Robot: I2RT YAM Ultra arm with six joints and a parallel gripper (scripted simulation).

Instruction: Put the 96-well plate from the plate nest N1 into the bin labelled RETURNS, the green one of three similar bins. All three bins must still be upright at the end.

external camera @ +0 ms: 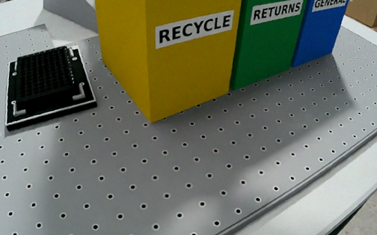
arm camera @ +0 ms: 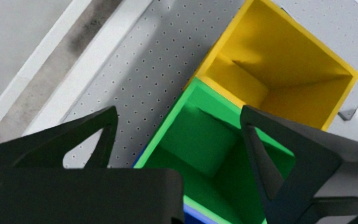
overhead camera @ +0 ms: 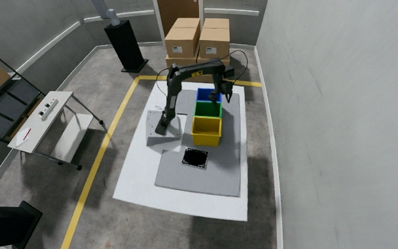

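The black 96-well plate lies 110 mm behind my hand, 290 mm to the right of it and 240 mm below it. Also, from my hand: green RETURNS bin: 90 mm behind, 170 mm below; blue general bin: 110 mm behind, 130 mm to the left, 170 mm below; yellow RECYCLE bin: 70 mm behind, 130 mm to the right, 170 mm below.
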